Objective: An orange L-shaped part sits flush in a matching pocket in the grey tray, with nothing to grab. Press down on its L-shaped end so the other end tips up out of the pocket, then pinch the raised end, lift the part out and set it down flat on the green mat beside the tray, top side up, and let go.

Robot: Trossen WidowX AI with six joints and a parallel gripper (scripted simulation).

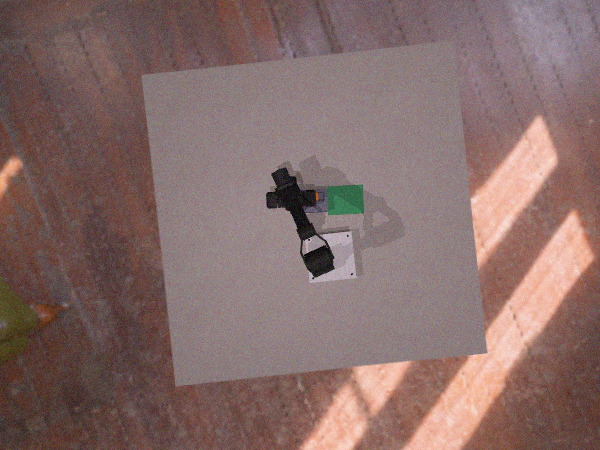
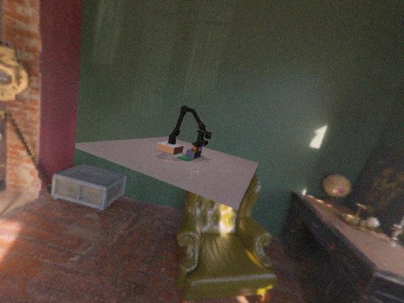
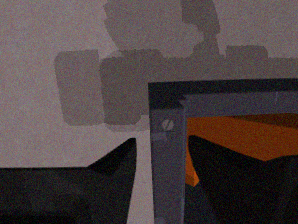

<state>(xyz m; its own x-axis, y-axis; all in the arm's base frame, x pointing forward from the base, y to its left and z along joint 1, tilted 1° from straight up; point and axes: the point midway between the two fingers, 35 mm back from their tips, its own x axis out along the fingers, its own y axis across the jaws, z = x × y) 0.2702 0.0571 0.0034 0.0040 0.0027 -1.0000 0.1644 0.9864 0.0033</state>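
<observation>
Right now my gripper tip is 2 cm past the orange part and 4 cm to the left of it. From my gripper tip the other things lie so: green mat (4 cm behind, 22 cm to the right, 5 cm below).
</observation>
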